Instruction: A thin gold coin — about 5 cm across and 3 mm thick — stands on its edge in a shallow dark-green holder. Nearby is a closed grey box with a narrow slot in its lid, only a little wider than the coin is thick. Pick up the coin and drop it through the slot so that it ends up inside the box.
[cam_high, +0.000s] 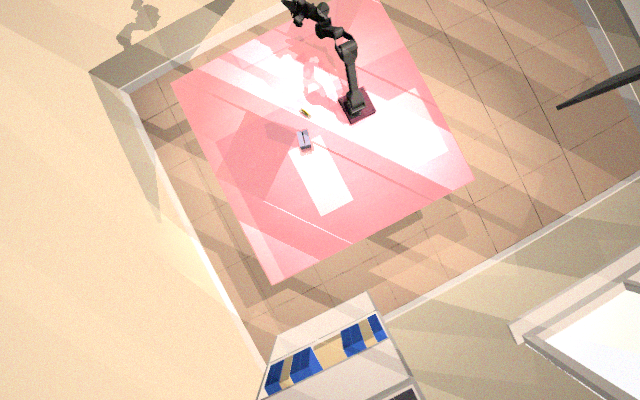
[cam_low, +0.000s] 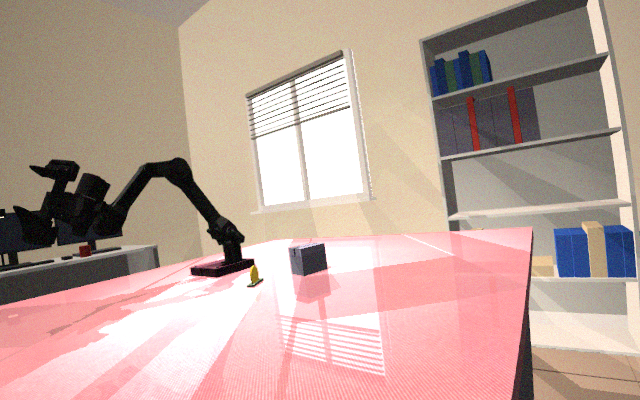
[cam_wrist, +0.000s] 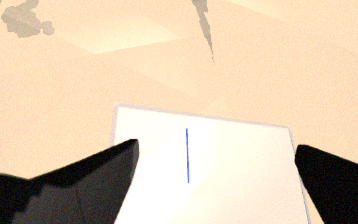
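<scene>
My gripper tip is 450 mm to the right of the gold coin, 270 mm above it and 80 mm short of it.
</scene>
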